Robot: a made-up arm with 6 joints. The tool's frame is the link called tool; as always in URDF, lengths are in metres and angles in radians.
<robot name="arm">
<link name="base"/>
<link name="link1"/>
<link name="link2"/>
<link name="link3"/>
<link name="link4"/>
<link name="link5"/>
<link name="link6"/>
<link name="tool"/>
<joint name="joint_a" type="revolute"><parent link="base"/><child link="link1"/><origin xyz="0.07 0.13 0.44" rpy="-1.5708 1.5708 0"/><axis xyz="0 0 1"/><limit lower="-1.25" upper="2.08" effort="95" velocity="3.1"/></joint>
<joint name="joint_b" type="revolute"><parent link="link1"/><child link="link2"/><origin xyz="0.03 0 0.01" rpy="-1.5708 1.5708 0"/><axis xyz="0 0 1"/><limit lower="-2.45" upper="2.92" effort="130" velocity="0.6"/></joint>
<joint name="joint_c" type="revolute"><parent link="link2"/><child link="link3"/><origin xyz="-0.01 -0.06 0.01" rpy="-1.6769 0.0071 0.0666"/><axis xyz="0 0 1"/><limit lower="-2.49" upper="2.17" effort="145" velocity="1.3"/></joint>
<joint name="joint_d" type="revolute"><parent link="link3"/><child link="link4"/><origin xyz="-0.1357 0.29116 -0.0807" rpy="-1.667 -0.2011 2.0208"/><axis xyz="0 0 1"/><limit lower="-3.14" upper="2.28" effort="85" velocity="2.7"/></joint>
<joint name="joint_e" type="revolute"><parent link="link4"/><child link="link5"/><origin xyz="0.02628 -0.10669 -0.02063" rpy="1.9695 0.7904 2.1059"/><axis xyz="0 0 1"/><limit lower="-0.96" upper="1.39" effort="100" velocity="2.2"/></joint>
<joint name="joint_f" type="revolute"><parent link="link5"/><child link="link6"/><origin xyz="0.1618 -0.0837 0.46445" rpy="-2.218 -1.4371 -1.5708"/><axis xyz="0 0 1"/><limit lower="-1.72" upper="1.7" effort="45" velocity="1.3"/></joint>
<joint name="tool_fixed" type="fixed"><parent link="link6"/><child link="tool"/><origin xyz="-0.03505 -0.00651 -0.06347" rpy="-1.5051 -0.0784 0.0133"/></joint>
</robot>
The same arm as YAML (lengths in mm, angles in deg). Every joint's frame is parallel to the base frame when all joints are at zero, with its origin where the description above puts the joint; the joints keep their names.
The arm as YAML. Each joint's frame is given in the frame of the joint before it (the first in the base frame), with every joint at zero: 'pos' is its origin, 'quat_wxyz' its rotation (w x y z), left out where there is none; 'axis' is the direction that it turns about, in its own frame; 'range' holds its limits. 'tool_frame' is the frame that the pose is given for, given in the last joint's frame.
length_unit: mm
angle_unit: deg
joints:
  - joint: joint_a
    pos: [70.0, 130.0, 440.0]
    axis: [0.0, 1.0, 0.0]
    range: [-71.62, 119.18]
  - joint: joint_b
    pos: [0.0, 10.0, -30.0]
    axis: [-1.0, 0.0, 0.0]
    range: [-140.37, 167.3]
  - joint: joint_c
    pos: [-10.0, 10.0, -60.0]
    axis: [0.105902, 0.066902, 0.992123]
    range: [-142.67, 124.33]
  - joint: joint_d
    pos: [280.0, 130.0, -120.0]
    axis: [-0.429703, 0.896306, -0.109501]
    range: [-179.91, 130.63]
  - joint: joint_e
    pos: [20.0, 0.0, 110.0]
    axis: [0.980249, 0.149392, -0.129593]
    range: [-55.0, 79.64]
  - joint: joint_f
    pos: [480.0, -110.0, -80.0]
    axis: [0.078298, -0.994776, 0.065498]
    range: [-98.55, 97.4]
tool_frame:
  pos: [-40.0, 60.0, -10.0]
  quat_wxyz: [1.0, -0.000003, -0.000027, -0.000014]

